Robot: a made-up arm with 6 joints.
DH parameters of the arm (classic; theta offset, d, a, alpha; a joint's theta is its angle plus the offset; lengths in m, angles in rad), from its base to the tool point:
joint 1: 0 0.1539 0 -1.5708
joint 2: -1.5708 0 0.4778 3.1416
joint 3: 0 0 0 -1.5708
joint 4: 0 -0.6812 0 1.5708
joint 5: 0 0.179 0 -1.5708
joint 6: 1.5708 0 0 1.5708
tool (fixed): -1.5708 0 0 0
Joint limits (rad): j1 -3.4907..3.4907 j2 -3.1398..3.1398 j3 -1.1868..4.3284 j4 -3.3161..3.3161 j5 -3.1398..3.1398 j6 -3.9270..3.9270
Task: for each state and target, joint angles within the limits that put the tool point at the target. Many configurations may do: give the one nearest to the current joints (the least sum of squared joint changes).
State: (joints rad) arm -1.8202 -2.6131 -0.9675 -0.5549 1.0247 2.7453
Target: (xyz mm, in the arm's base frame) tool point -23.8 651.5 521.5
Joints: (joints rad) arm -1.7942 -2.1806 -0.1616 -0.3600 1.0247 2.7453
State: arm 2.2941 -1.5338 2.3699 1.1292 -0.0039 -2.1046
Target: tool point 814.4 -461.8 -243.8
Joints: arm 2.5371 -1.3165 2.4300 1.0892 -0.0039 -2.1046
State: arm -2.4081 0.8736 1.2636 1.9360 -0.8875 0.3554
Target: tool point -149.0 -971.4 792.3
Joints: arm -1.8104 0.8507 1.1048 2.0703 -0.8875 0.3554
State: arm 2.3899 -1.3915 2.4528 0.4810 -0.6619 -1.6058
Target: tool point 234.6 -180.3 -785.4
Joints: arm 2.0195 -2.1491 2.5872 0.7320 -0.6619 -1.6058
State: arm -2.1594 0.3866 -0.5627 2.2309 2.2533 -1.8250
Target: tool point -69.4 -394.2 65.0
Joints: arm -2.0613 -0.0407 -1.1833 2.3397 2.2533 -1.8250
